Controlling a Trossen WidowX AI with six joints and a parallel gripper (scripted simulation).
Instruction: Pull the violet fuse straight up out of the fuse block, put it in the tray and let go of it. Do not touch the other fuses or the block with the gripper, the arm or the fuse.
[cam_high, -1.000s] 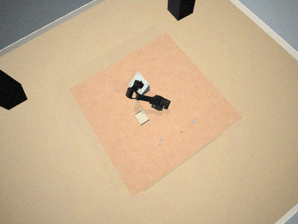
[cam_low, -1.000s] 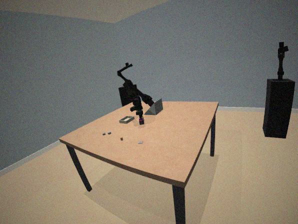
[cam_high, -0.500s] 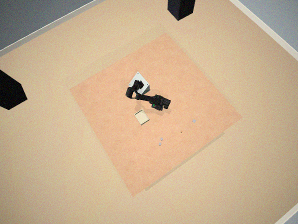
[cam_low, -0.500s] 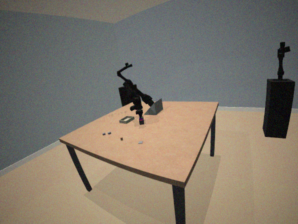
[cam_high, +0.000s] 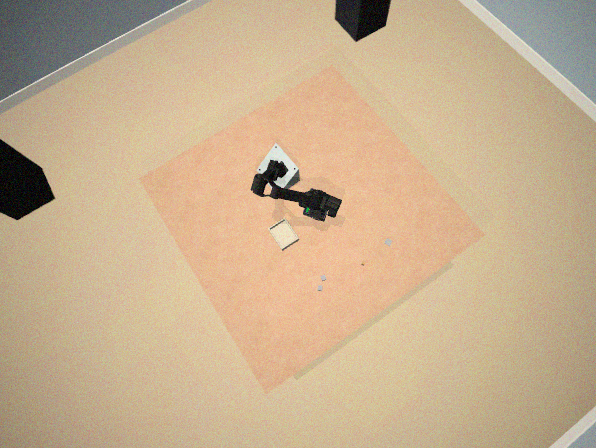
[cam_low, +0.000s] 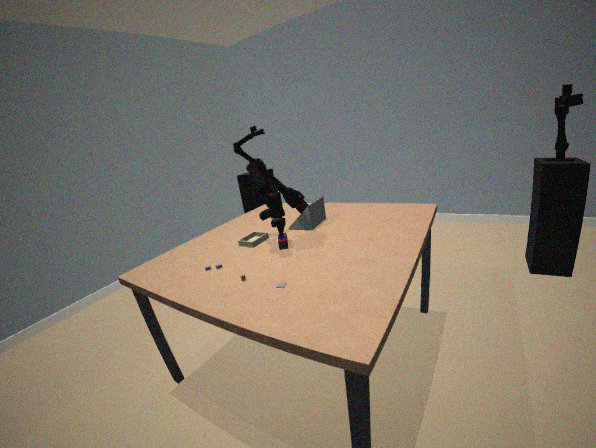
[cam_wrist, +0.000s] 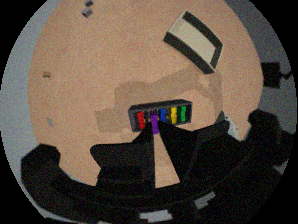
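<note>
My gripper tip is 200 mm to the left of the tray, 60 mm above it and 10 mm past it. Round my gripper tip: violet fuse 10 mm below.
</note>
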